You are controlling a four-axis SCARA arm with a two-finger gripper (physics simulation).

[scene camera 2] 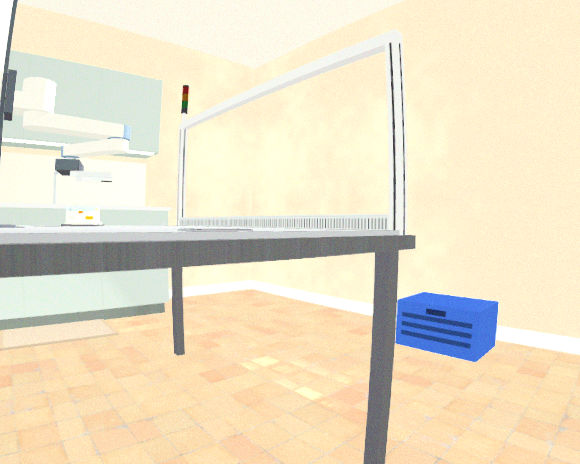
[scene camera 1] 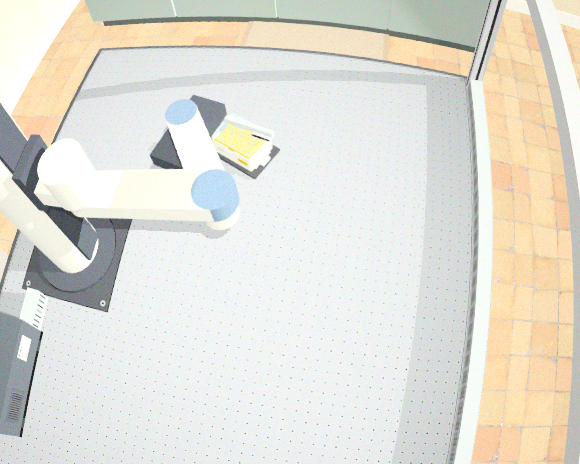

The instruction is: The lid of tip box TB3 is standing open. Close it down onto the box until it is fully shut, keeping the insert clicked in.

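Pixels of known places: gripper, fingertip midpoint: (scene camera 2: 112,177) (scene camera 1: 254,164); arm's base, link origin: (scene camera 1: 77,249).
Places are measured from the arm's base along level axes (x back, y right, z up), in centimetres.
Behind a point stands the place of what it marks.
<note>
The tip box TB3 (scene camera 1: 253,161) {x -43.8, y -28.3, z 5.1 cm} (scene camera 2: 75,220) {x -35.9, y -30.5, z 3.6 cm} is white with orange labels and stands on a dark plate (scene camera 1: 274,152) {x -47.7, y -33.5, z 2.0 cm} near the back of the table. Its yellow insert (scene camera 1: 239,140) {x -39.4, y -32.9, z 6.9 cm} shows level in the top of the box. The lid is pale and hard to make out; no lid stands steeply up in scene camera 2, and it seems to lie down over the insert. Whether it is fully shut cannot be told. My gripper (scene camera 1: 266,135) (scene camera 2: 107,178) {x -47.7, y -18.3, z 20.2 cm} is open and empty. Its long pale fingers reach sideways, well above the box and apart from it.
The dark gripper body (scene camera 1: 210,111) {x -36.2, y -27.8, z 25.4 cm} (scene camera 2: 68,165) {x -30.2, y -13.9, z 23.0 cm} hangs left of the box under the white arm (scene camera 1: 150,192) {x -33.8, y -0.9, z 36.3 cm} (scene camera 2: 75,124) {x -29.3, y 2.8, z 33.9 cm}. A grey controller cabinet (scene camera 1: 15,365) {x 3.5, y 36.6, z 11.0 cm} stands at the table's left edge. A framed guard (scene camera 2: 395,150) {x -100.3, y 71.0, z 24.2 cm} runs along the right edge.
</note>
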